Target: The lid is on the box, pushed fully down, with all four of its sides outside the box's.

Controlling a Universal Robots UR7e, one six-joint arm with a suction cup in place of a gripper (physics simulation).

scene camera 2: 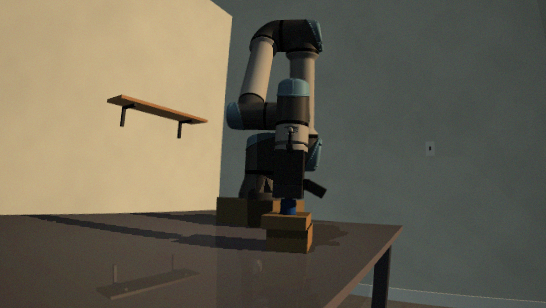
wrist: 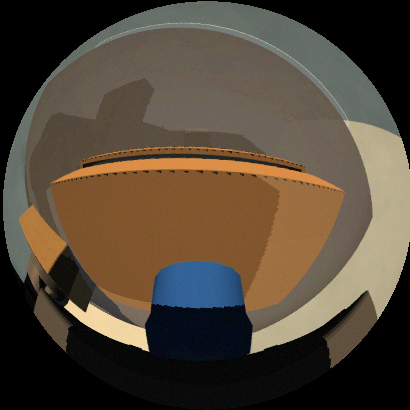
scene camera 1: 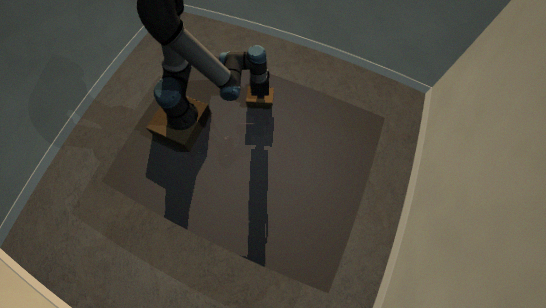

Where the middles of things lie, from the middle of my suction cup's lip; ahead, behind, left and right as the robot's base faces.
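Orange-brown lid (wrist: pixel 125 220), 3 cm below my suction cup. Brown box (scene camera 2: pixel 291 241), 1 cm behind my suction cup, 1 cm to the left of it, 7 cm below it.
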